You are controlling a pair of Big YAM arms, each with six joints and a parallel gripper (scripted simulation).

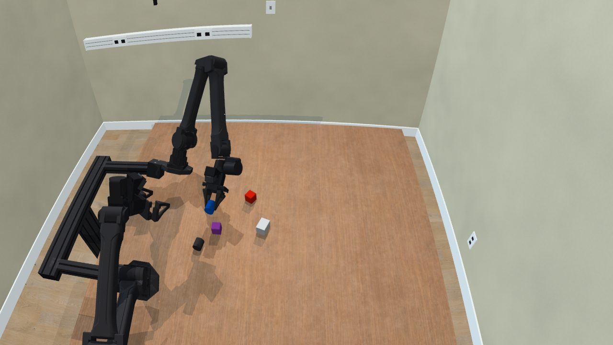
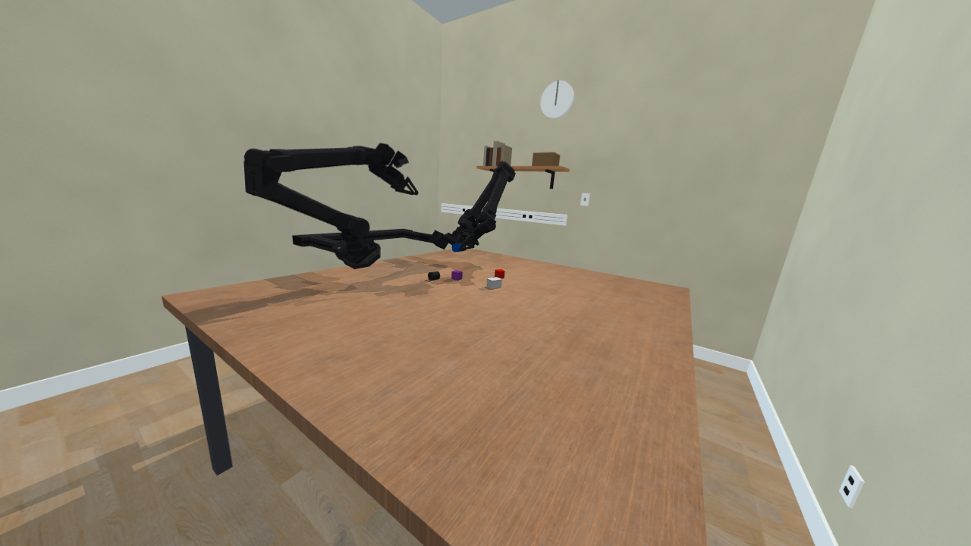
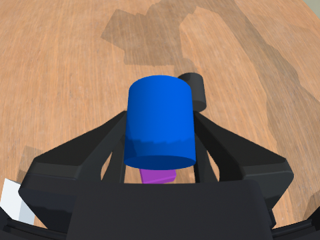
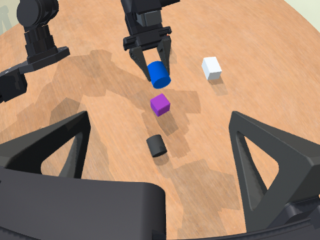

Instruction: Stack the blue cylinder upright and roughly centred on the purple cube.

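My left gripper is now 140 mm above the purple cube. The rest, counted from my left hand: blue cylinder: right at my left hand; white cube: 210 mm ahead, 30 mm to the left, 140 mm below; black cylinder: 60 mm behind, 100 mm to the right, 140 mm below.
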